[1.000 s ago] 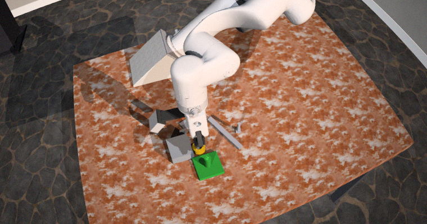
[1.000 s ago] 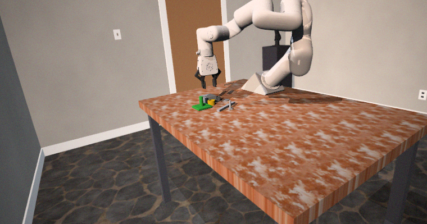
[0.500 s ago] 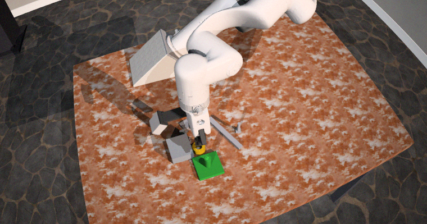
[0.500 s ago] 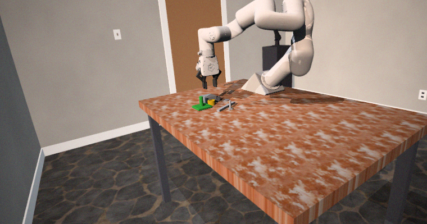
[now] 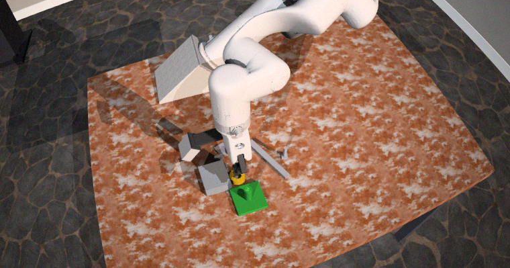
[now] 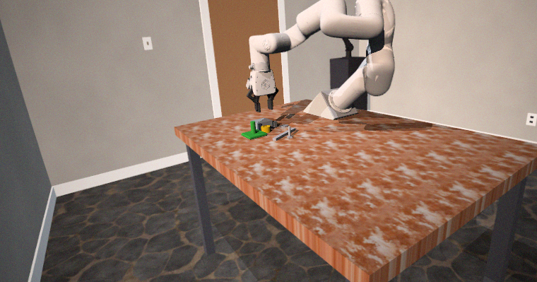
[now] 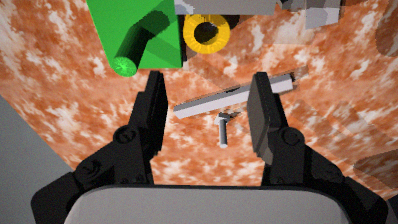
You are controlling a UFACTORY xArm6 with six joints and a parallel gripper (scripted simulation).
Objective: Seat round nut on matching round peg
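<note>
Now: hand 9 cm above the grey block, 6 cm to the left of it and 1 cm past it. From my hand the other things lie so: grey bar 11 cm below, 10 cm to the left, 3 cm behind.
</note>
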